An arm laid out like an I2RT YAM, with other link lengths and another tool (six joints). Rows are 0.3 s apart.
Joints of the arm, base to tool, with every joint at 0 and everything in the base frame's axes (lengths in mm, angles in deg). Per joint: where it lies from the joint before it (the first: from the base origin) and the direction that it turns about. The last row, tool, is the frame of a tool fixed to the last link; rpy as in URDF.
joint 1: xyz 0 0 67.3 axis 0 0 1
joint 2: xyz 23.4 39.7 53.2 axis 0 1 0
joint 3: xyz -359 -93.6 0 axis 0 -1 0
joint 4: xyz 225.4 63.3 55.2 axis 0 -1 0
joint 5: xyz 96.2 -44.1 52.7 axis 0 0 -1
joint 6: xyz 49.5 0 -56.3 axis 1 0 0
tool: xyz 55 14 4 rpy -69.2 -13.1 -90
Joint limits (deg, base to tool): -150..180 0..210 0..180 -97..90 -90..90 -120..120
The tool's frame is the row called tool.
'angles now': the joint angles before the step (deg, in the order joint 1, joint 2, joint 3, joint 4, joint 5, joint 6). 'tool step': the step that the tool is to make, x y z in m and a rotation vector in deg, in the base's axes. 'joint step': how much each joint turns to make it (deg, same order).
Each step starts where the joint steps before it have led.
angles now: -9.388 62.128 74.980 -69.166 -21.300 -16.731
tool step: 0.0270 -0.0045 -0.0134 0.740 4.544 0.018
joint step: -0.014 5.542 0.008 0.916 -0.007 -0.036
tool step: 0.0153 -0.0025 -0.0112 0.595 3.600 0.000
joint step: 0.012 3.646 0.002 -0.001 0.006 0.011
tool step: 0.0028 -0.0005 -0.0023 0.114 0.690 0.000
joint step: -0.012 0.693 -0.013 0.002 -0.005 -0.012
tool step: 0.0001 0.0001 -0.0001 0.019 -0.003 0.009
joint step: 0.027 0.003 -0.030 0.043 -0.010 0.026
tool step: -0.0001 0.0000 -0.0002 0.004 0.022 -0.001
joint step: -0.005 -0.012 -0.050 0.014 -0.002 -0.004
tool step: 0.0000 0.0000 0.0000 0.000 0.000 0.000
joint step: 0.000 0.000 0.000 0.000 0.000 0.000
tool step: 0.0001 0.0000 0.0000 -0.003 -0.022 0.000
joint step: 0.005 0.003 -0.007 0.033 0.002 0.005
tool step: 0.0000 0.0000 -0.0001 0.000 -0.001 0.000
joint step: 0.000 -0.005 -0.029 0.025 0.000 0.000
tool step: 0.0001 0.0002 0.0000 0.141 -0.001 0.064
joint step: -0.011 0.027 -0.011 0.012 -0.158 -0.010
